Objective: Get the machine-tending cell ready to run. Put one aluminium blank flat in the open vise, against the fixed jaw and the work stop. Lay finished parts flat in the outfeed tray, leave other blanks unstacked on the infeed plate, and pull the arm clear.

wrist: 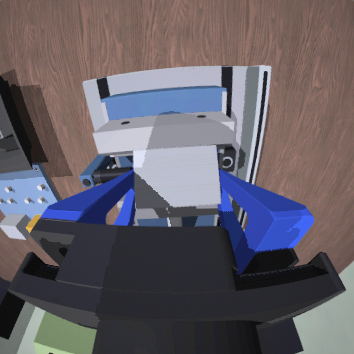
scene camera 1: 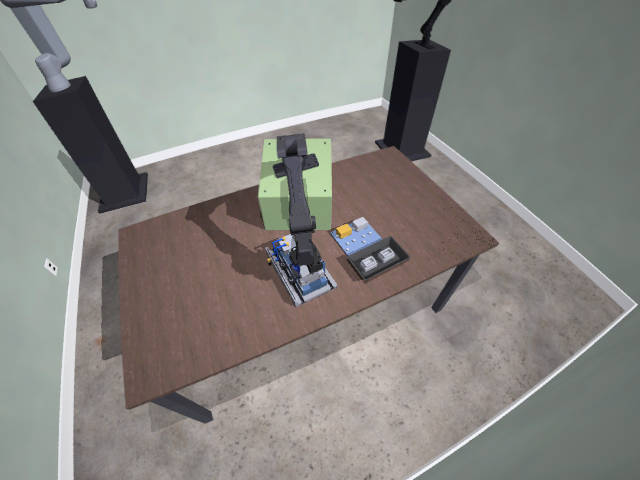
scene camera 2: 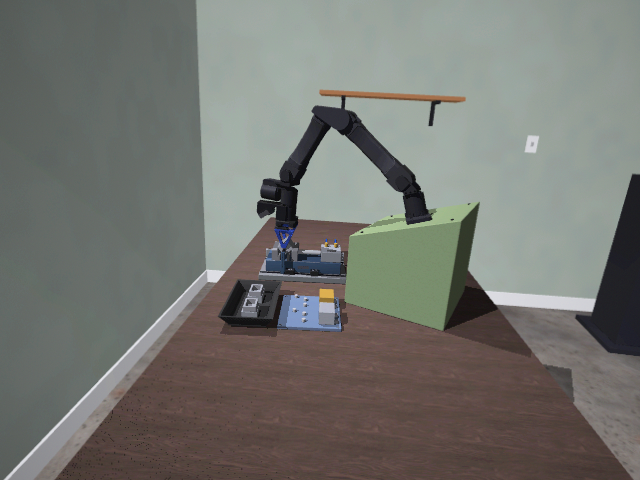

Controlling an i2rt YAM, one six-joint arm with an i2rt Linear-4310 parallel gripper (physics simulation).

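Frame: origin at the arm's base, x ahead, y left, z up, level; metres.
Where they show: gripper, fingertip midpoint: (wrist: 176, 174) (scene camera 1: 306, 269) (scene camera 2: 285, 245); arm's base, origin of the base link: (scene camera 2: 417, 217).
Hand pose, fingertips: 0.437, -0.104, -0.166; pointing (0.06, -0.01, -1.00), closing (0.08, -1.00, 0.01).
Observation:
Each offset is from my fingertips to the top centre of the thing, as dx, dy, dz. "pt": to the spot under its first point.
My gripper (scene camera 2: 283, 253) (wrist: 176, 174) is shut on an aluminium blank {-0.004, +0.000, +0.027} (wrist: 185, 162), its blue fingers against two opposite sides. The blank is between the jaws of the vise {-0.070, -0.008, +0.002} (scene camera 1: 315, 285) (scene camera 2: 320, 262), close to the fixed jaw (wrist: 165, 134); its underside is hidden, so I cannot tell whether it lies flat. A black rod on a blue bracket {pt -0.009, +0.072, +0.001} (wrist: 89, 179) reaches its left side. Two finished parts {pt +0.019, +0.270, -0.065} (scene camera 1: 368, 263) {pt +0.000, +0.367, -0.064} (scene camera 1: 386, 253) (scene camera 2: 256, 290) (scene camera 2: 250, 306) sit apart in the dark outfeed tray (scene camera 1: 388, 266) (scene camera 2: 250, 323). A grey block {-0.204, +0.334, -0.053} (scene camera 1: 360, 223) (scene camera 2: 326, 313) (wrist: 14, 226) stands on the blue infeed plate {-0.152, +0.297, -0.089} (scene camera 1: 355, 247) (scene camera 2: 310, 326) (wrist: 25, 177).
An orange block {-0.190, +0.245, -0.053} (scene camera 1: 343, 230) (scene camera 2: 326, 295) (wrist: 34, 223) stands beside the grey one on the infeed plate, among small pins. The arm's green pedestal (scene camera 1: 295, 211) (scene camera 2: 398, 273) rises behind the vise. Blue hoses and yellow fittings {pt -0.174, -0.053, +0.000} (scene camera 1: 281, 241) (scene camera 2: 330, 243) stand at the vise's pedestal end.

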